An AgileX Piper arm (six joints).
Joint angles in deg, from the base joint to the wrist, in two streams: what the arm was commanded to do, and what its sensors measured. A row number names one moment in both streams.
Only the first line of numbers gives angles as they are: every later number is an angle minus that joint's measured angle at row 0.
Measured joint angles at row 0:
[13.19 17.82 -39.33 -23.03 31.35 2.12]
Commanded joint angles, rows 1 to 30:
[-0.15 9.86 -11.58 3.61 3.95 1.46]
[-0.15 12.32 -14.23 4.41 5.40 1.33]
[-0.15 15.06 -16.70 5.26 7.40 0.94]
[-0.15 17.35 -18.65 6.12 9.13 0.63]
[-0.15 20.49 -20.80 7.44 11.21 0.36]
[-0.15 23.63 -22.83 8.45 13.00 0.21]
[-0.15 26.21 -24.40 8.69 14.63 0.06]
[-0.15 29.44 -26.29 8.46 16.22 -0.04]
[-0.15 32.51 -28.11 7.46 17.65 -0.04]
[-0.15 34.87 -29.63 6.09 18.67 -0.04]
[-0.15 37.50 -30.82 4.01 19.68 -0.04]
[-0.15 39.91 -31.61 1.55 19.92 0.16]
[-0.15 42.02 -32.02 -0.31 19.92 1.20]
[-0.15 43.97 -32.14 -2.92 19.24 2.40]
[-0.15 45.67 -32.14 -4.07 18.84 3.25]
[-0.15 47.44 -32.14 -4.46 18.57 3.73]
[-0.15 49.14 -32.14 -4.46 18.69 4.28]
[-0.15 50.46 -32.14 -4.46 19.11 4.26]
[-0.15 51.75 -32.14 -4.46 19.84 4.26]
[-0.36 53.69 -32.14 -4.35 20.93 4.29]
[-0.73 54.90 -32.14 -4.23 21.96 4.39]
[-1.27 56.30 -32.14 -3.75 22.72 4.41]
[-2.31 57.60 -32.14 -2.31 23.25 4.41]
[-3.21 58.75 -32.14 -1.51 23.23 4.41]
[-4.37 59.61 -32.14 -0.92 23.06 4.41]
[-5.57 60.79 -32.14 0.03 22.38 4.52]
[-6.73 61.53 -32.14 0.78 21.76 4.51]
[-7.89 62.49 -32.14 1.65 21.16 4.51]
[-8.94 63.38 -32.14 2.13 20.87 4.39]
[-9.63 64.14 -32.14 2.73 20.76 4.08]
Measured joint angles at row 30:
[-6.23 61.23 -31.91 0.48 22.19 4.14]
